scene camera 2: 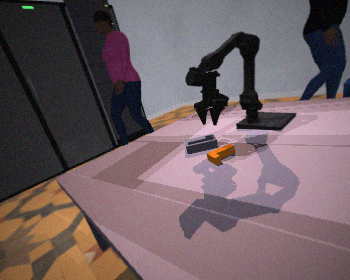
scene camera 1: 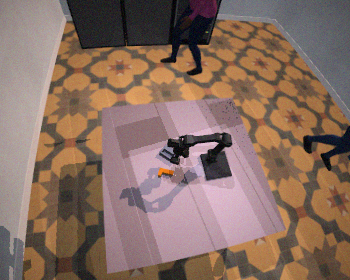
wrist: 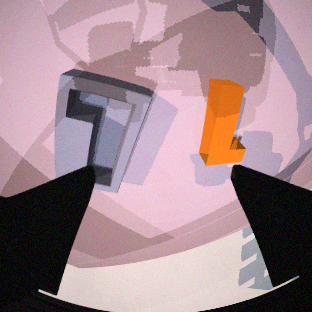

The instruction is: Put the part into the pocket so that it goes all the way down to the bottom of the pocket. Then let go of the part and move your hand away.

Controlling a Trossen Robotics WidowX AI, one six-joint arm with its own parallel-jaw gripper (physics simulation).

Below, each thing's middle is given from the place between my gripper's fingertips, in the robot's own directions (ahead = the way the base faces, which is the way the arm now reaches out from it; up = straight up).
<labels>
My gripper is now 10 cm above the orange L-shaped block [wrist: 217,146], 7 cm short of it and 6 cm to the right of it. From my hand the other things lie so: grey pocket block [wrist: 97,118] (9 cm below, 7 cm to the right, 1 cm behind).
</labels>
